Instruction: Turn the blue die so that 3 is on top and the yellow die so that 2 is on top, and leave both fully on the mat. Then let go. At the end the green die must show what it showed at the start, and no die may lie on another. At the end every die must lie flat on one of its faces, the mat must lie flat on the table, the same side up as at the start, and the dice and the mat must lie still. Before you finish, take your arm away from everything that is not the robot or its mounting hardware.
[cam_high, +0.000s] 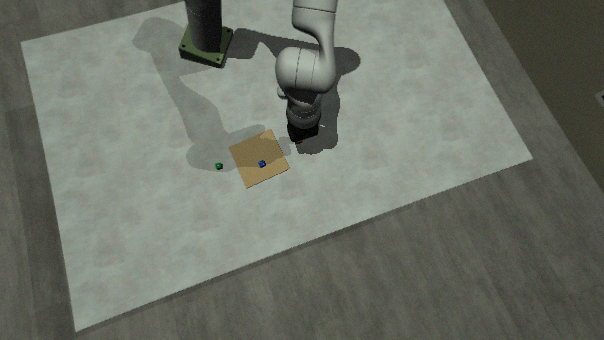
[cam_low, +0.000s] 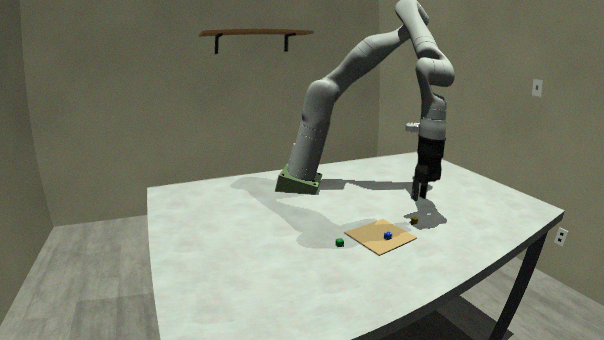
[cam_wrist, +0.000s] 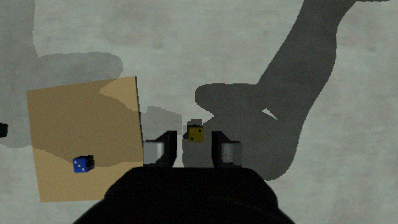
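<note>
My gripper is now 90 mm above the yellow die. The rest, counted from my hand: tan mat: 10 mm behind, 130 mm to the right, 90 mm below; then blue die: 10 mm ahead, 130 mm to the right, 80 mm below; then green die: 50 mm behind, 250 mm to the right, 90 mm below.
</note>
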